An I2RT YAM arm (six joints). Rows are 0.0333 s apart.
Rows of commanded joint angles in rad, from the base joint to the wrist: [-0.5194 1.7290 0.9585 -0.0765 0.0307 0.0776]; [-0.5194 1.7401 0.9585 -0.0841 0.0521 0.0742]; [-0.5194 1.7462 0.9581 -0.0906 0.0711 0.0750]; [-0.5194 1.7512 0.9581 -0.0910 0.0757 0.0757]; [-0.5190 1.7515 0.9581 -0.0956 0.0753 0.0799]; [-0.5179 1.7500 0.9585 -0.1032 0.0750 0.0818]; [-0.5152 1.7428 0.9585 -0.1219 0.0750 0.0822]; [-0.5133 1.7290 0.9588 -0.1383 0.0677 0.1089]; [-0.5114 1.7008 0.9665 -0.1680 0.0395 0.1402]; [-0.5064 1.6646 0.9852 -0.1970 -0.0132 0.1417]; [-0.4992 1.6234 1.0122 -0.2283 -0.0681 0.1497]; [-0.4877 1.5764 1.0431 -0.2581 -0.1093 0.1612]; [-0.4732 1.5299 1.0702 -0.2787 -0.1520 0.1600]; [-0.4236 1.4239 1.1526 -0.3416 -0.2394 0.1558]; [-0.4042 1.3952 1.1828 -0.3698 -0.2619 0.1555]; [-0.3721 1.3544 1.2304 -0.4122 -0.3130 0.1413]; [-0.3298 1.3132 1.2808 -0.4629 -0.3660 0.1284]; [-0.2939 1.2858 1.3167 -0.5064 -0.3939 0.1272]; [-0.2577 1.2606 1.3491 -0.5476 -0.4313 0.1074]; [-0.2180 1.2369 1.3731 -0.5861 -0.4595 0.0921]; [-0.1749 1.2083 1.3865 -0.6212 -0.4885 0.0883]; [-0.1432 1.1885 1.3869 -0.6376 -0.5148 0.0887]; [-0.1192 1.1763 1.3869 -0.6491 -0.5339 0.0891]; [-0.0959 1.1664 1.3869 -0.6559 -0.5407 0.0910]
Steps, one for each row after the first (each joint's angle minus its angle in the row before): [0.0000 0.0111 0.0000 -0.0076 0.0214 -0.0034]; [0.0000 0.0061 -0.0004 -0.0065 0.0190 0.0008]; [0.0000 0.0050 0.0000 -0.0004 0.0046 0.0007]; [0.0004 0.0003 0.0000 -0.0046 -0.0004 0.0042]; [0.0011 -0.0015 0.0004 -0.0076 -0.0003 0.0019]; [0.0027 -0.0072 0.0000 -0.0187 0.0000 0.0004]; [0.0019 -0.0138 0.0003 -0.0164 -0.0073 0.0267]; [0.0019 -0.0282 0.0077 -0.0297 -0.0282 0.0313]; [0.0050 -0.0362 0.0187 -0.0290 -0.0527 0.0015]; [0.0072 -0.0412 0.0270 -0.0313 -0.0549 0.0080]; [0.0115 -0.0470 0.0309 -0.0298 -0.0412 0.0115]; [0.0145 -0.0465 0.0271 -0.0206 -0.0427 -0.0012]; [0.0496 -0.1060 0.0824 -0.0629 -0.0874 -0.0042]; [0.0194 -0.0287 0.0302 -0.0282 -0.0225 -0.0003]; [0.0321 -0.0408 0.0476 -0.0424 -0.0511 -0.0142]; [0.0423 -0.0412 0.0504 -0.0507 -0.0530 -0.0129]; [0.0359 -0.0274 0.0359 -0.0435 -0.0279 -0.0012]; [0.0362 -0.0252 0.0324 -0.0412 -0.0374 -0.0198]; [0.0397 -0.0237 0.0240 -0.0385 -0.0282 -0.0153]; [0.0431 -0.0286 0.0134 -0.0351 -0.0290 -0.0038]; [0.0317 -0.0198 0.0004 -0.0164 -0.0263 0.0004]; [0.0240 -0.0122 0.0000 -0.0115 -0.0191 0.0004]; [0.0233 -0.0099 0.0000 -0.0068 -0.0068 0.0019]
